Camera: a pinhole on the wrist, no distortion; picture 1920 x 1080 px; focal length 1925.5 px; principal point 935.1 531.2 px. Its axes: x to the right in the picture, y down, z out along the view. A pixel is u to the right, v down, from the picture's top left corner.
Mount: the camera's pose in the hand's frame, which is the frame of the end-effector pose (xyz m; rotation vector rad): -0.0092 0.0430 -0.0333 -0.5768 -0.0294 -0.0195
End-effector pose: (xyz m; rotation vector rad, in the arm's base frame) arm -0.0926 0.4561 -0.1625 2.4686 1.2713 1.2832
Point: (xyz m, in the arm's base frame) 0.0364 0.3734 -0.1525
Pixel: 916.8 956.1
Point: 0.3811 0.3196 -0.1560
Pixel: 1219.4 1014.1
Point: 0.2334 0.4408 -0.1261
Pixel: 1750.8 740.4
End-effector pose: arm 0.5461 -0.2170 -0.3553 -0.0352 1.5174 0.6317
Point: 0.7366 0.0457 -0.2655
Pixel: 1027.2 176.8
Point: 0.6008 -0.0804 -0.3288
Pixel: 1375.0 195.9
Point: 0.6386 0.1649 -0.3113
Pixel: 1491.2 886.5
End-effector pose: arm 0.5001 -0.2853 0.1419 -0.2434 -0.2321 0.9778
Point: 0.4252 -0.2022 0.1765
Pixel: 1726.1 354.0
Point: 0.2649 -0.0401 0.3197
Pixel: 1517.3 660.0
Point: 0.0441 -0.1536 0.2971
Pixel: 499.1 948.0
